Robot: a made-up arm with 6 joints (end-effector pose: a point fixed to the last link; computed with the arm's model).
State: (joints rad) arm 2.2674 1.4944 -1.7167 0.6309 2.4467 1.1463
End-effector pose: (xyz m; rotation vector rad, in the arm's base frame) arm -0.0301 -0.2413 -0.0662 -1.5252 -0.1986 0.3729
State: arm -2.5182 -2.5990 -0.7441 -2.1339 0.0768 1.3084
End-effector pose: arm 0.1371 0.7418 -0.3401 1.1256 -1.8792 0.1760
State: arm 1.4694 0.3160 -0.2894 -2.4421 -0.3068 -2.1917
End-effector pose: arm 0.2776 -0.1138 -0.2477 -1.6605 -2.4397 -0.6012
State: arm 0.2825 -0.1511 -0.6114 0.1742 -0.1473 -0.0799
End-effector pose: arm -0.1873 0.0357 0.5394 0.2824 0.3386 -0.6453
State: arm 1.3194 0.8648 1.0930 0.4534 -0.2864 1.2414
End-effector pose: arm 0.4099 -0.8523 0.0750 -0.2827 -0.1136 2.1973
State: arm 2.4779 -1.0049 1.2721 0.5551 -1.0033 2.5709
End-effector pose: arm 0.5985 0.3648 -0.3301 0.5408 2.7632 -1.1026
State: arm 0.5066 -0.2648 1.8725 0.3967 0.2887 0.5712
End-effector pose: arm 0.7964 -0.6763 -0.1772 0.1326 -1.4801 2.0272
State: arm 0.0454 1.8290 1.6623 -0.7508 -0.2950 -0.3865
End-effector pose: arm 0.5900 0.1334 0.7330 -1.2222 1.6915 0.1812
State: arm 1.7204 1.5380 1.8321 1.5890 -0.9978 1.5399
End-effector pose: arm -0.0005 -0.5468 0.2940 -1.6792 0.4718 1.7529
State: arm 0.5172 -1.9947 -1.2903 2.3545 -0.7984 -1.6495
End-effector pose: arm 0.3489 -0.2193 0.5382 -1.2663 0.8106 -0.2764
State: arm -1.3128 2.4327 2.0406 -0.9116 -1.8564 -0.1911
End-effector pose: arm 0.9135 -0.4478 0.1681 -0.2804 -1.0757 1.7242
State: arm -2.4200 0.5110 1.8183 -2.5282 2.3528 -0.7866
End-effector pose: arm 0.4120 -0.0076 0.0492 -1.2373 -1.6921 -0.8828
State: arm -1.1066 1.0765 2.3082 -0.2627 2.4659 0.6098
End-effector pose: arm 0.3245 -0.4262 0.0837 0.4319 0.0169 1.4656
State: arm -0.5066 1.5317 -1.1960 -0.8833 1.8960 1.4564
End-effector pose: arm 0.1177 -0.5070 0.6452 2.2386 1.2335 -0.5775
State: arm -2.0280 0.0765 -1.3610 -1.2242 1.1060 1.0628
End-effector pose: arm 0.3541 -0.4008 0.3039 -1.9699 -1.9031 0.9637
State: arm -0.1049 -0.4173 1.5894 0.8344 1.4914 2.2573
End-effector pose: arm 0.5198 -0.3861 0.6970 1.3981 1.4256 -1.1411
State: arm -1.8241 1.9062 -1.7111 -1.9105 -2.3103 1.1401
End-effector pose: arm -0.0222 0.5848 0.8356 -1.4560 1.7433 0.1257
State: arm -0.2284 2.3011 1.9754 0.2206 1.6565 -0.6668
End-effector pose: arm 0.2733 -0.3307 0.5106 -0.5421 0.8032 0.8221
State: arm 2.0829 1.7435 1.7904 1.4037 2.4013 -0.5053
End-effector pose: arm 0.3279 0.3671 -0.1524 -1.4349 1.6699 -1.5201
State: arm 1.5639 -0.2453 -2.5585 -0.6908 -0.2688 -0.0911
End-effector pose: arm 0.8005 -0.4269 0.4131 -1.1067 -1.6586 2.3933
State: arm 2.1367 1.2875 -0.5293 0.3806 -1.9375 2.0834
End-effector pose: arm 0.0716 -0.4526 0.0075 2.5694 0.4943 1.1021
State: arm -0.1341 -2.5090 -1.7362 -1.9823 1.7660 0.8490
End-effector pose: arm 0.7577 0.0652 0.3983 -0.1729 1.2091 -2.3227
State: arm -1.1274 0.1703 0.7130 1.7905 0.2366 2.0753
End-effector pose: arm 0.0570 0.4625 0.3584 1.3497 -1.8468 -0.6130
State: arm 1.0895 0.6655 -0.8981 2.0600 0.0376 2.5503
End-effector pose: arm 0.6475 -0.0613 0.3125 0.5023 1.9807 1.4816
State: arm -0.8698 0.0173 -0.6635 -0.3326 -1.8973 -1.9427
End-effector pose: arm 0.3033 0.2603 0.3585 -1.4428 1.2252 -2.2972
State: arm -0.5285 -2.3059 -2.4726 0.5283 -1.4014 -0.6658
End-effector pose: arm 0.8477 -0.5675 0.0231 -0.2557 -2.3258 0.1135
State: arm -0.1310 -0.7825 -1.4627 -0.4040 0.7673 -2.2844
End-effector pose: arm 0.3630 -0.3554 0.4496 -0.4767 -0.0556 2.2100
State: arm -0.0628 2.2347 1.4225 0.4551 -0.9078 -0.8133
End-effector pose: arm -0.0896 0.2603 0.2361 2.9445 -0.4655 -0.1939
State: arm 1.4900 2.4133 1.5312 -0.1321 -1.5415 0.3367
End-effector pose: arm 0.6629 0.3668 0.4851 -1.3708 2.2664 0.7635
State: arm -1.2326 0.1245 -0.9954 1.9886 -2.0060 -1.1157
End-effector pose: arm 0.6953 -0.3593 0.0051 0.1726 0.0964 1.6718
